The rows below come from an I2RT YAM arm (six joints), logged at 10 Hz.
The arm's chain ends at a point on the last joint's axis. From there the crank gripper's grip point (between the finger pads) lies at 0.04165 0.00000 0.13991 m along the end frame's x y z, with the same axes.
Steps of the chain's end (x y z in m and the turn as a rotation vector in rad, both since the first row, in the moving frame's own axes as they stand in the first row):
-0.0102 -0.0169 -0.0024 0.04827 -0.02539 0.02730
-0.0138 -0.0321 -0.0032 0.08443 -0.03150 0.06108
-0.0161 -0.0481 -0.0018 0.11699 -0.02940 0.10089
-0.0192 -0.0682 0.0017 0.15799 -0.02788 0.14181
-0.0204 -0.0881 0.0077 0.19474 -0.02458 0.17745
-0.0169 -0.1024 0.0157 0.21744 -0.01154 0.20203
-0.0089 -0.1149 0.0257 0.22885 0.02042 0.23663
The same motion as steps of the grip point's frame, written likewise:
-0.0137 -0.0226 -0.0015 0.04827 -0.02539 0.02730
-0.0179 -0.0415 -0.0024 0.08443 -0.03150 0.06108
-0.0196 -0.0605 -0.0014 0.11699 -0.02940 0.10089
-0.0219 -0.0846 0.0015 0.15799 -0.02788 0.14181
-0.0221 -0.1081 0.0067 0.19474 -0.02458 0.17745
-0.0163 -0.1243 0.0138 0.21744 -0.01154 0.20203
-0.0035 -0.1362 0.0223 0.22885 0.02042 0.23663

